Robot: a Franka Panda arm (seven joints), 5 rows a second.
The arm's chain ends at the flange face. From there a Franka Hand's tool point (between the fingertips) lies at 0.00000 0.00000 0.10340 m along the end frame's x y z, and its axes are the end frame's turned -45 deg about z.
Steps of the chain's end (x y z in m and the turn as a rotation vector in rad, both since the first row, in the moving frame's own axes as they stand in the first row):
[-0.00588 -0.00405 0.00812 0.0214 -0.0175 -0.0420]
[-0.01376 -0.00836 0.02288 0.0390 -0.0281 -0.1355]
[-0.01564 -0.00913 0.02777 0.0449 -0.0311 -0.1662]
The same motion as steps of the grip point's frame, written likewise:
[-0.00107 -0.00987 0.00808 0.0275 0.0028 -0.0420]
[-0.00336 -0.02058 0.02276 0.0474 0.0077 -0.1355]
[-0.00406 -0.02313 0.02762 0.0537 0.0098 -0.1662]

